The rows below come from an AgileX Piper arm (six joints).
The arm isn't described. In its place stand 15 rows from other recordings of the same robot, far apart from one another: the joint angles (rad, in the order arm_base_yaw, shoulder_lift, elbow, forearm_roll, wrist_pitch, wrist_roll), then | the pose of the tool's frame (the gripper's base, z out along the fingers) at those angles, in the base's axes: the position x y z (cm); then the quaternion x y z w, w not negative.
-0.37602 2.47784 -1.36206 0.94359 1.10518 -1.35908 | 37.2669 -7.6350 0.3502 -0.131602 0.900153 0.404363 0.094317
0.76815 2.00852 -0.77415 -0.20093 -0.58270 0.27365 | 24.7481 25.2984 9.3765 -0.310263 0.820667 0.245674 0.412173
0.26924 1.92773 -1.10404 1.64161 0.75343 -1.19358 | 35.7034 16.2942 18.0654 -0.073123 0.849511 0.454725 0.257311
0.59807 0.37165 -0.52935 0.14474 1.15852 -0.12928 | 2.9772 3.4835 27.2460 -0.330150 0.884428 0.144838 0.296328
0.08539 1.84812 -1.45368 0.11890 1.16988 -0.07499 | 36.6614 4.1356 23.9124 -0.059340 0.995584 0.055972 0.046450
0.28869 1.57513 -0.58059 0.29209 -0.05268 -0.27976 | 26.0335 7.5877 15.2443 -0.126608 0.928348 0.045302 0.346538
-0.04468 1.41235 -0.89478 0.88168 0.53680 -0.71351 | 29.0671 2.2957 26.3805 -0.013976 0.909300 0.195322 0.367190
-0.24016 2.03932 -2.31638 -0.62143 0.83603 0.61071 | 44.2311 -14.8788 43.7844 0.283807 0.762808 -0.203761 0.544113
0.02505 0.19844 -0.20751 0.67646 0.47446 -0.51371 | 6.1247 2.7570 23.8029 -0.054374 0.794728 0.154389 0.584478
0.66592 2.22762 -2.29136 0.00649 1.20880 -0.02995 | 38.6753 30.4549 30.3217 -0.329482 0.909442 0.082375 0.239940
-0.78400 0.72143 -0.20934 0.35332 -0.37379 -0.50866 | 9.1731 -10.7712 24.8659 0.259206 0.684561 -0.355561 0.581175
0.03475 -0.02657 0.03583 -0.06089 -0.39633 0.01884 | 4.5808 0.3731 23.7036 -0.028808 0.520750 0.005021 0.853208
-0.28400 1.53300 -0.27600 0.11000 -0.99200 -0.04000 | 22.3413 -7.3924 16.8108 0.145411 0.753839 -0.119118 0.629597
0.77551 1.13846 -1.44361 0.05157 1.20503 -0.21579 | 14.1569 14.4932 44.5816 -0.441996 0.816781 0.126958 0.348411
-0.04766 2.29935 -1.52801 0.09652 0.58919 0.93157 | 45.1591 -1.6660 7.9741 0.496051 0.854969 0.092643 0.119912
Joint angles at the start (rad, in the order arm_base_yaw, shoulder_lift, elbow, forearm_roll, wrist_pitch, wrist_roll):
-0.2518, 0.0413, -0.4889, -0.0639, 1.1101, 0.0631
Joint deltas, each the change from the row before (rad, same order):
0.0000, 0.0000, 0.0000, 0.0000, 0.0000, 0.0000
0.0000, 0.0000, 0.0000, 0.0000, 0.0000, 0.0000
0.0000, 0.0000, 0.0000, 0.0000, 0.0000, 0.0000
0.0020, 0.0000, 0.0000, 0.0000, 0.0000, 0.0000
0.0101, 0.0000, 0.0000, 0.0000, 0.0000, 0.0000
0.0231, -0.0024, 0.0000, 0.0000, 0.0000, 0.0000
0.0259, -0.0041, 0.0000, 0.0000, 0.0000, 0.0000
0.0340, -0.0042, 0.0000, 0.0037, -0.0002, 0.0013
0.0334, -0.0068, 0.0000, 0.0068, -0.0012, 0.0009
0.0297, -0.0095, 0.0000, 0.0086, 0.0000, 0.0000
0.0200, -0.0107, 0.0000, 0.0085, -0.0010, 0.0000
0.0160, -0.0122, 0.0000, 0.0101, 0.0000, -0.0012
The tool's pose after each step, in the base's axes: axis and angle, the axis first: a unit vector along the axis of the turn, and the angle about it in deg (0 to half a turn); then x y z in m. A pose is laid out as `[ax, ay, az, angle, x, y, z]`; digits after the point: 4 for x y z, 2 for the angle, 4 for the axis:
[0.1575, 0.9837, -0.0870, 123.66, -0.0011, -0.0051, 0.2706]
[0.1575, 0.9837, -0.0870, 123.66, -0.0011, -0.0051, 0.2706]
[0.1575, 0.9837, -0.0870, 123.66, -0.0011, -0.0051, 0.2706]
[0.1566, 0.9839, -0.0865, 123.65, -0.0011, -0.0051, 0.2706]
[0.1516, 0.9849, -0.0838, 123.60, -0.0010, -0.0051, 0.2706]
[0.1403, 0.9870, -0.0778, 123.36, -0.0012, -0.0051, 0.2706]
[0.1277, 0.9893, -0.0711, 123.01, -0.0017, -0.0050, 0.2706]
[0.1116, 0.9920, -0.0596, 122.61, -0.0021, -0.0046, 0.2706]
[0.0954, 0.9943, -0.0466, 122.03, -0.0028, -0.0040, 0.2706]
[0.0806, 0.9962, -0.0336, 121.40, -0.0040, -0.0033, 0.2706]
[0.0705, 0.9972, -0.0232, 120.69, -0.0054, -0.0026, 0.2706]
[0.0617, 0.9980, -0.0132, 119.97, -0.0071, -0.0017, 0.2705]

